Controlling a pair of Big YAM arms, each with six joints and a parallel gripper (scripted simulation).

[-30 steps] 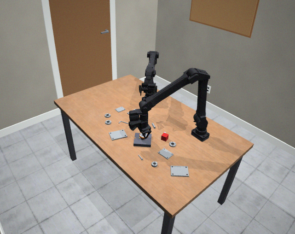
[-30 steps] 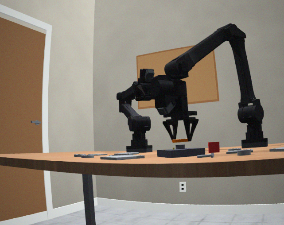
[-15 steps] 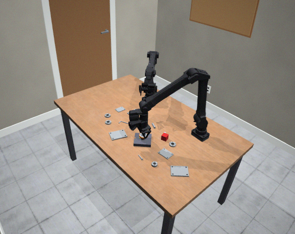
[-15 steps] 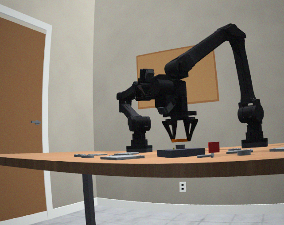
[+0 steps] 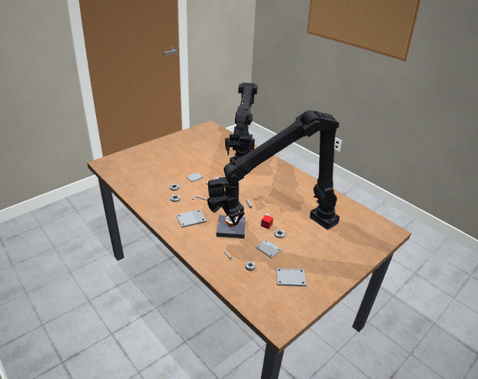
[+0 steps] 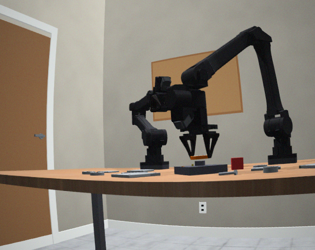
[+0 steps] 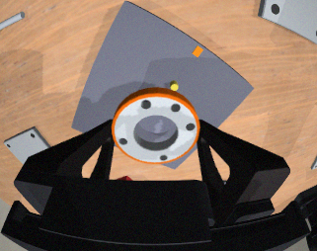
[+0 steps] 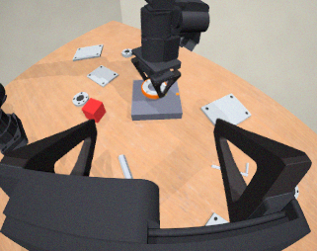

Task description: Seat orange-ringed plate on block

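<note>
The dark grey block lies 20 mm ahead of my left hand, 20 mm to the right of it and 30 mm below it. The rest, counted from my left hand: red cube 140 mm behind, 80 mm to the left, 30 mm below; then bolt 120 mm ahead, 130 mm to the left, 50 mm below.
</note>
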